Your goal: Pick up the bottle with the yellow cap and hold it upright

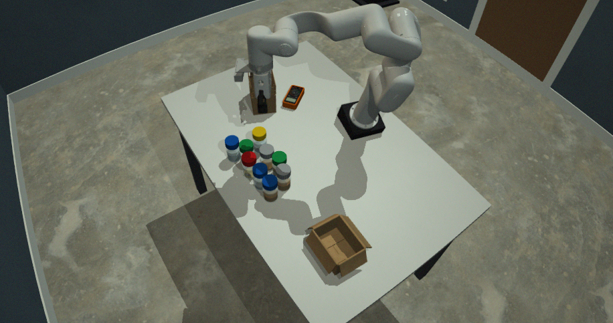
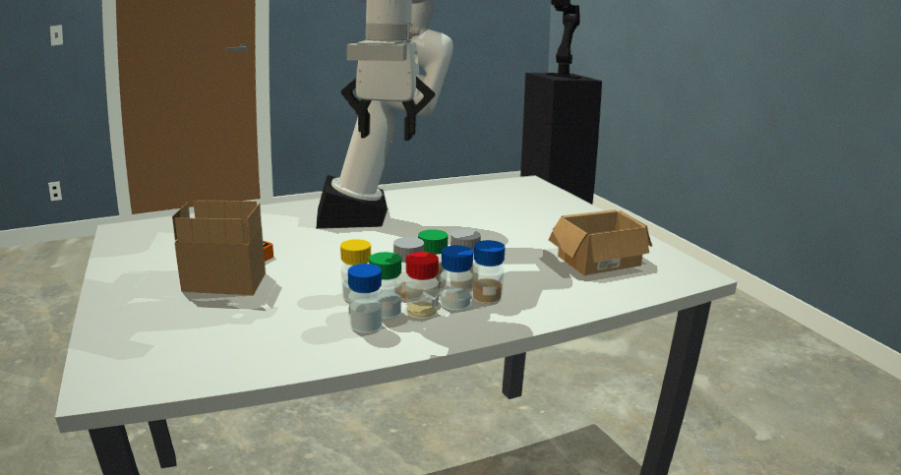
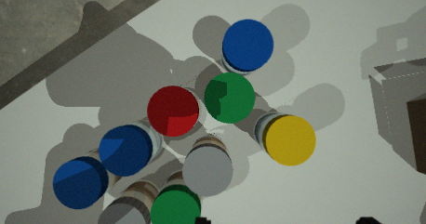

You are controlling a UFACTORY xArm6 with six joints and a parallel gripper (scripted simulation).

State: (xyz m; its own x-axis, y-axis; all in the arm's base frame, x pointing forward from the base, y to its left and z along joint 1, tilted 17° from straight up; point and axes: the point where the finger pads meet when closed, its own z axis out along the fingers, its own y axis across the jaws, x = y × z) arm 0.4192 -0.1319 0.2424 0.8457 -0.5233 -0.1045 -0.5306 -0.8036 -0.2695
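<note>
Now: the yellow-capped bottle 260 mm below my hand and 60 mm to the right of it. The rest, counted from my hand: red-capped bottle (260 mm below, 90 mm ahead, 30 mm to the left); then cardboard box (300 mm to the right, 240 mm below, 150 mm behind); then green-capped bottle (260 mm below, 70 mm ahead, 30 mm to the right).
</note>
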